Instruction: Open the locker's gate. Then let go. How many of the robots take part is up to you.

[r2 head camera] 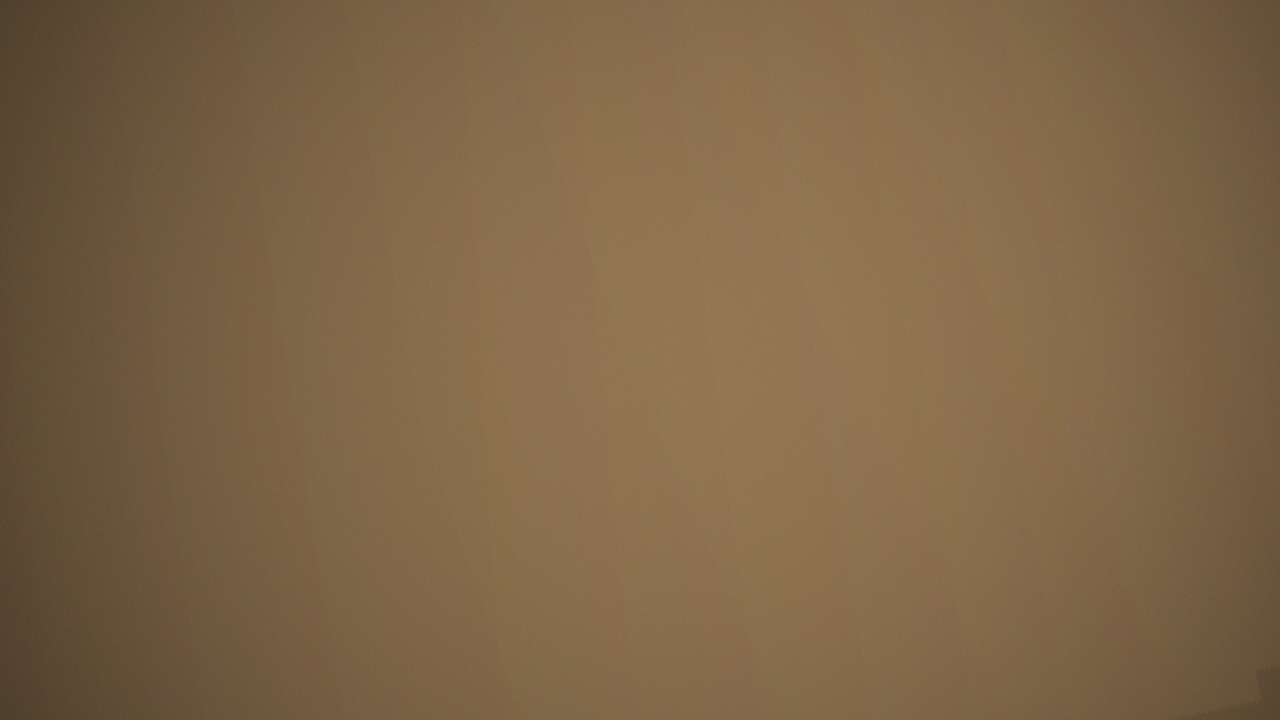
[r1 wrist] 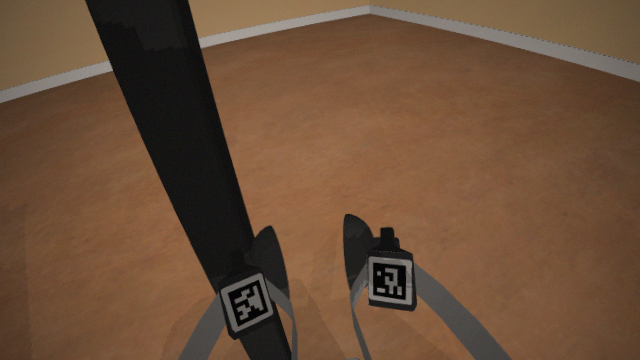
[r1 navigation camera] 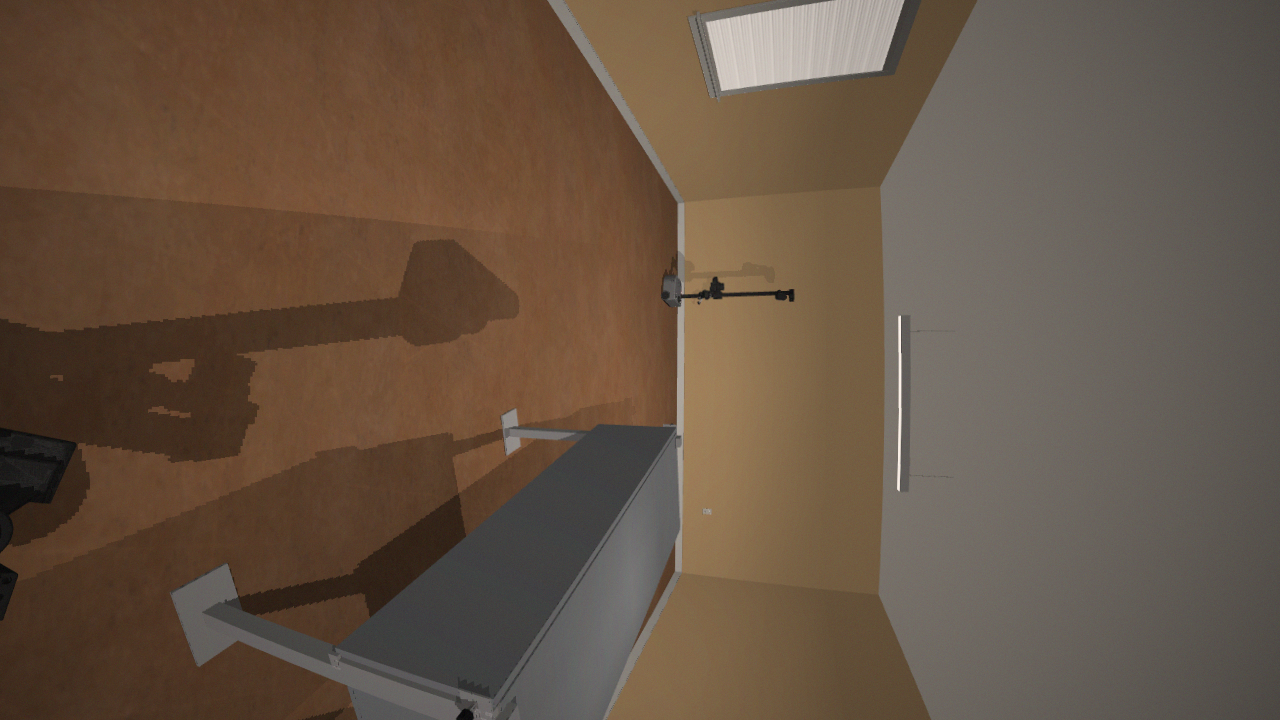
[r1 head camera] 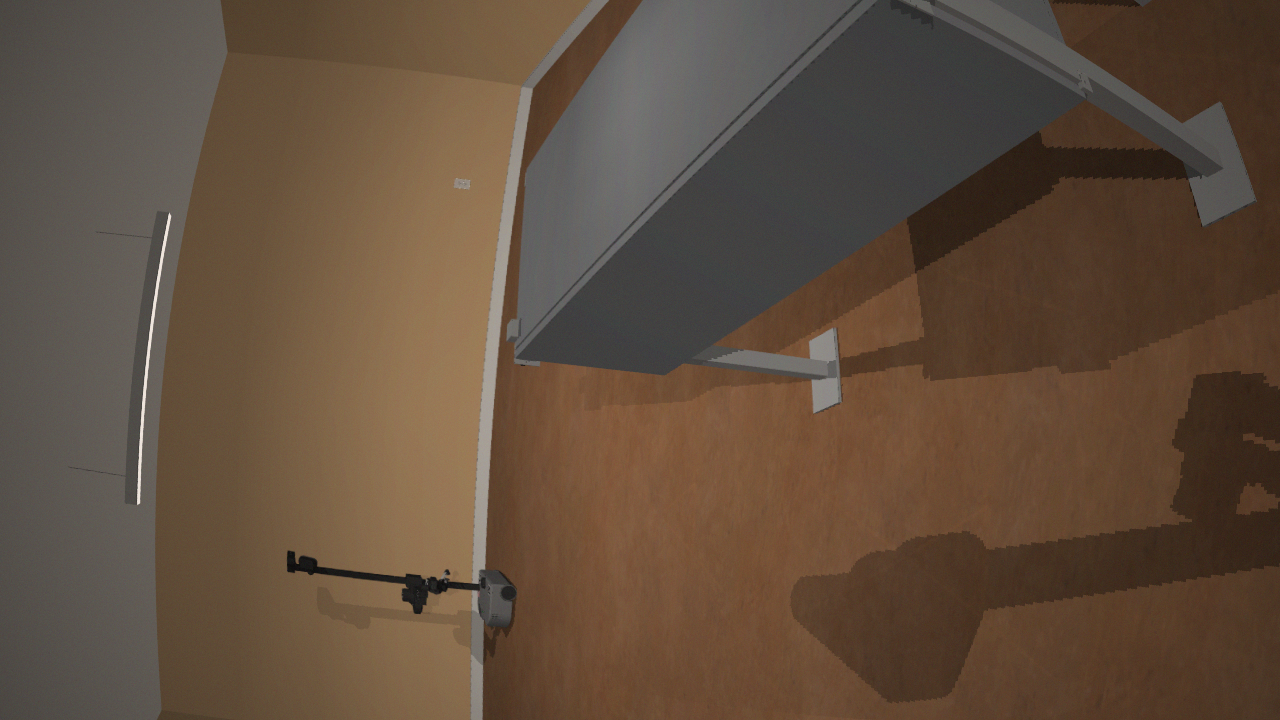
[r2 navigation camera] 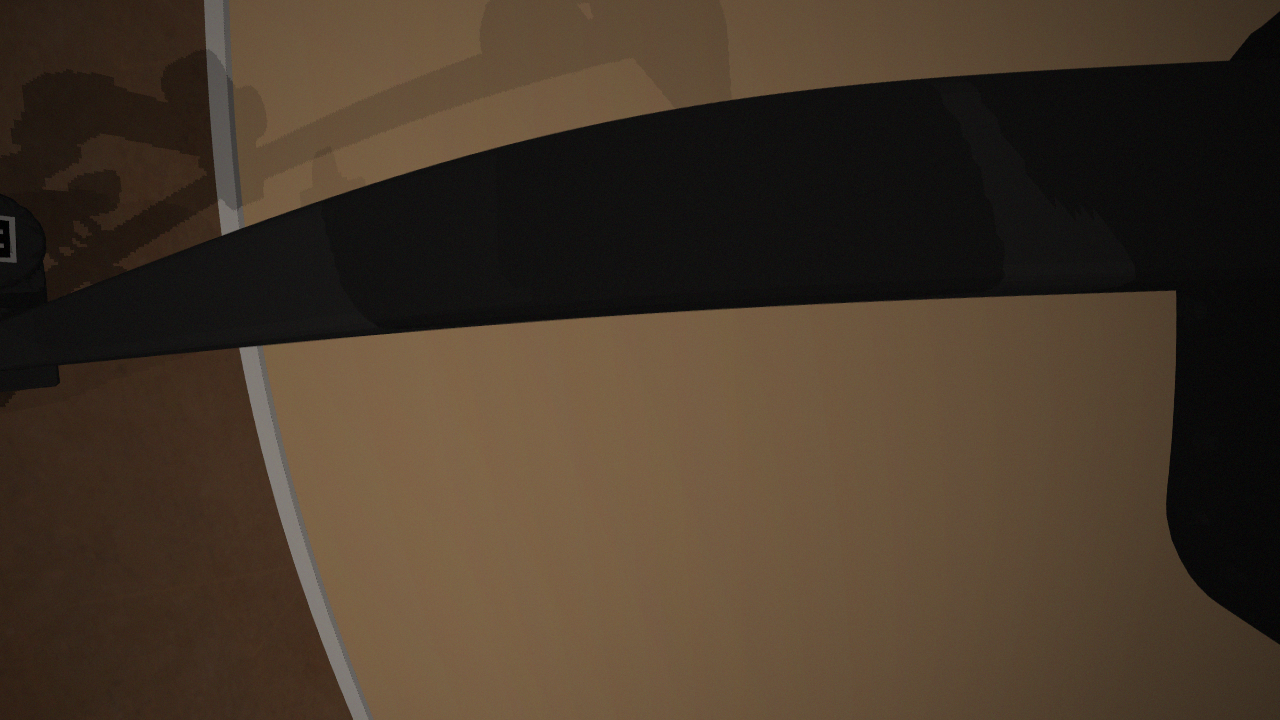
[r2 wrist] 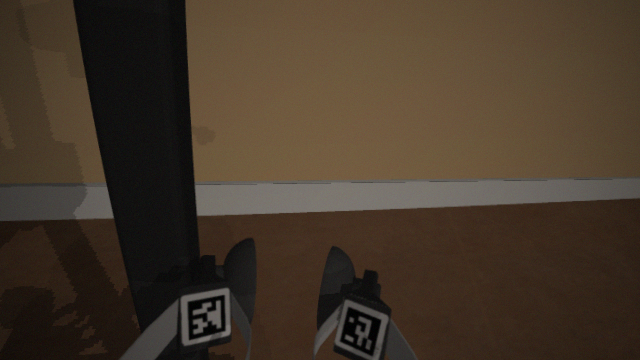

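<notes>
The locker [r1 head camera: 742, 241] [r1 navigation camera: 528, 537] is a long grey box on legs. It shows sideways in both r1 camera views, with a lighter top and a darker long side. A small black knob [r1 navigation camera: 464, 714] shows at its near end, at the bottom edge of the r1 navigation view. The gate's face is not visible, so its state cannot be told. The r1 gripper [r1 wrist: 309, 225] is open with bare floor between its fingers, and the locker does not show in its wrist view. The r2 gripper [r2 wrist: 293, 246] is open and empty, low in front of a wall.
The other robot [r1 head camera: 494, 598] [r1 navigation camera: 670, 291] stands by the far wall, beyond the locker. Foot plates [r1 head camera: 825, 369] [r1 navigation camera: 207, 613] stick out beside the locker at floor level. A wall fills the r2 head view. The r2 mast [r2 navigation camera: 671, 205] crosses its navigation view. A white skirting board [r2 wrist: 400, 196] runs behind its gripper.
</notes>
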